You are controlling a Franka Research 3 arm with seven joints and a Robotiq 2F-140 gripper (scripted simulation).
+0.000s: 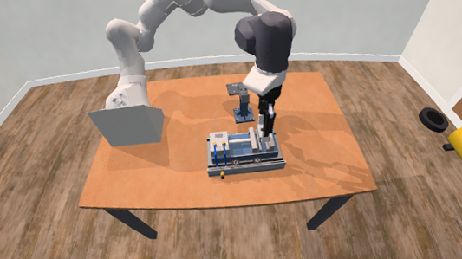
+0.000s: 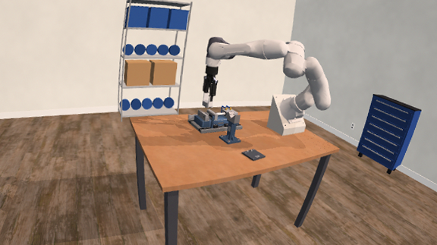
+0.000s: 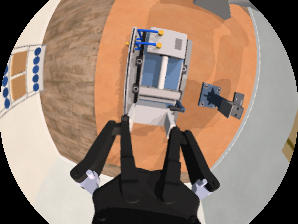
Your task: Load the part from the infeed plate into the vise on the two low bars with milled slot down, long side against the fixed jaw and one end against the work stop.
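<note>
Now: hand 3 cm above the part. Round my hand: fixed jaw 3 cm ahead, 2 cm to the left, 9 cm below; air cylinder 16 cm behind, 1 cm to the left, 9 cm below; vise 7 cm behind, 1 cm to the left, 13 cm below.
</note>
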